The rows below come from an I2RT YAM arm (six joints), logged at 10 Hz.
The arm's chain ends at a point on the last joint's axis. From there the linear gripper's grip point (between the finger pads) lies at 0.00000 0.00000 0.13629 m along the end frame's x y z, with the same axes.
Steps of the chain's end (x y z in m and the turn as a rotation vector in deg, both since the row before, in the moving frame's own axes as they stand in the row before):
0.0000, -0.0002, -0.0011, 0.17, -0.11, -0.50
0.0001, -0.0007, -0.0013, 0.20, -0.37, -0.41
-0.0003, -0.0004, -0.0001, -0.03, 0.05, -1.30
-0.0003, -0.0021, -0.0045, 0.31, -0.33, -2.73
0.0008, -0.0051, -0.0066, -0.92, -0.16, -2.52
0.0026, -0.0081, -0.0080, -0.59, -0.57, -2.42
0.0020, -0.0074, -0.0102, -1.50, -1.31, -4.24
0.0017, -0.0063, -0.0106, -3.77, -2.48, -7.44
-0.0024, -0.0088, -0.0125, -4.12, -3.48, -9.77
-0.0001, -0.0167, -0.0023, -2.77, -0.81, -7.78
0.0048, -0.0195, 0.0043, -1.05, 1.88, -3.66
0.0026, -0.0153, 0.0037, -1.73, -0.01, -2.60
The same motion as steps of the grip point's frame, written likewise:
-0.0003, -0.0006, -0.0011, 0.17, -0.11, -0.50
-0.0008, -0.0012, -0.0013, 0.20, -0.37, -0.41
-0.0002, -0.0003, -0.0001, -0.03, 0.05, -1.30
-0.0011, -0.0028, -0.0045, 0.31, -0.33, -2.73
0.0005, -0.0029, -0.0066, -0.92, -0.16, -2.52
0.0013, -0.0067, -0.0080, -0.59, -0.57, -2.42
-0.0010, -0.0037, -0.0103, -1.50, -1.31, -4.24
-0.0036, 0.0030, -0.0110, -3.77, -2.48, -7.44
-0.0098, 0.0016, -0.0131, -4.12, -3.48, -9.77
-0.0016, -0.0100, -0.0025, -2.77, -0.81, -7.78
0.0093, -0.0171, 0.0042, -1.05, 1.88, -3.66
0.0027, -0.0112, 0.0036, -1.73, -0.01, -2.60

